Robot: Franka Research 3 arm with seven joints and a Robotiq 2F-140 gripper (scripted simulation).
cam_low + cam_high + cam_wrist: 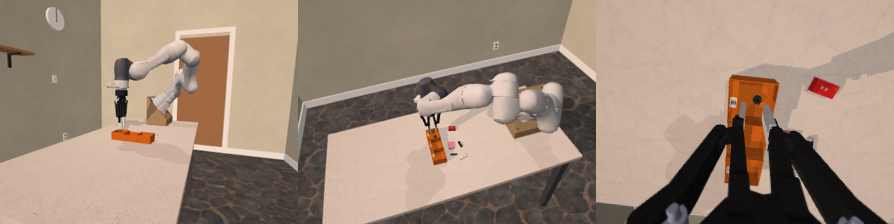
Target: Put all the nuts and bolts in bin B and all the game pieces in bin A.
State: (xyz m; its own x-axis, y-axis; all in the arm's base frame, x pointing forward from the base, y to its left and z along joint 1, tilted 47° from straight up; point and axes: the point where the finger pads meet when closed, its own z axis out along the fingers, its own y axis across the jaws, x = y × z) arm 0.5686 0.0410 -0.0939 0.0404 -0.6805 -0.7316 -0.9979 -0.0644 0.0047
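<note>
My gripper is now 15 cm past the white card, 19 cm to the right of it and 10 cm above it. From my hand the other things lie so: pink square 10 cm behind, 9 cm to the left, 10 cm below; then orange bin 8 cm to the left, 8 cm below; then black nut 1 cm behind, 9 cm below.
</note>
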